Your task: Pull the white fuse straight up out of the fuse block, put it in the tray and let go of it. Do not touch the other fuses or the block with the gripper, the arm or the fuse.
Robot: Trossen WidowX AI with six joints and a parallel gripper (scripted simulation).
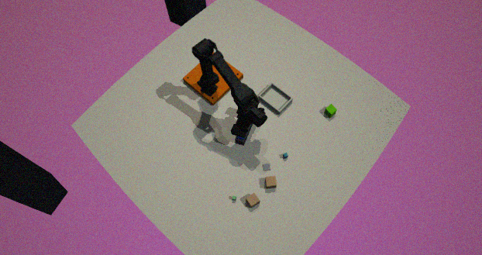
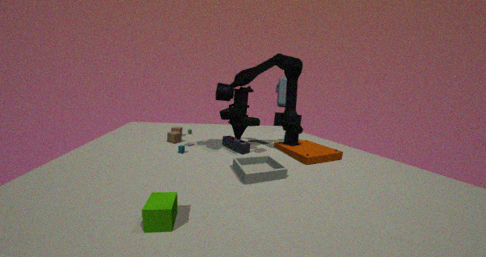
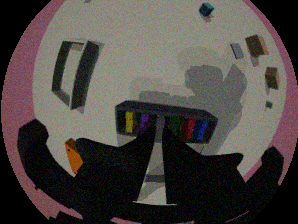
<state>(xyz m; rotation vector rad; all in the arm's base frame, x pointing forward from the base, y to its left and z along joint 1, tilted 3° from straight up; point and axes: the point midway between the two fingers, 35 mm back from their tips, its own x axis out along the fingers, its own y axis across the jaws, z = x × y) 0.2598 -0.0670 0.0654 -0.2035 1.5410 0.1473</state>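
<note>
Right now the grey tray is 3 cm ahead of my gripper tip, 21 cm to the left of it and 4 cm below it. From my gripper tip the other things lie so: green cube 29 cm ahead, 29 cm to the left, 3 cm below; then grey tile 18 cm ahead, 10 cm to the right, 5 cm below.
</note>
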